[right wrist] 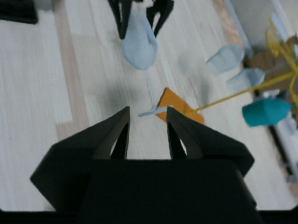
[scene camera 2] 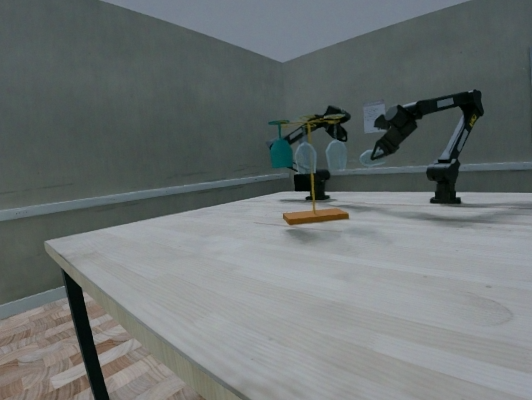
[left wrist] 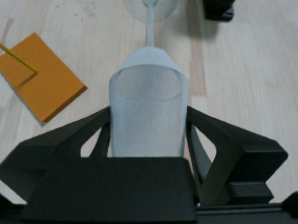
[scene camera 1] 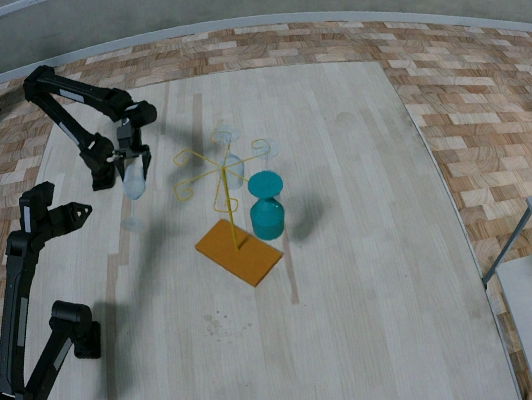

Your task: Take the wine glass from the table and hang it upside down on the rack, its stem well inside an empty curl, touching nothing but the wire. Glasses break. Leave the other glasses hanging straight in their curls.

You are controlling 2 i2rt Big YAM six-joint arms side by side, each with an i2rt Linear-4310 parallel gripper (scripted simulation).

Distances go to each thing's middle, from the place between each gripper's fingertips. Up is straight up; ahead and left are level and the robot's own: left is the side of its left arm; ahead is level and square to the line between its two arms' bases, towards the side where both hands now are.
I see the clear wine glass [scene camera 1: 134, 186] 11 cm to the left of my right hand [scene camera 1: 88, 209], 11 cm below it and 10 cm ahead of it. Round my right hand: teal glass [scene camera 1: 267, 215] 46 cm ahead, 3 cm to the right, 2 cm below; yellow wire rack [scene camera 1: 251, 260] 37 cm ahead, 13 cm below, 4 cm to the left.
Right now the clear wine glass is 8 cm to the right of my left hand and 1 cm below it. Also, from my left hand: teal glass (36 cm ahead, 21 cm to the right, 8 cm above); then yellow wire rack (27 cm ahead, 14 cm to the right, 3 cm below).
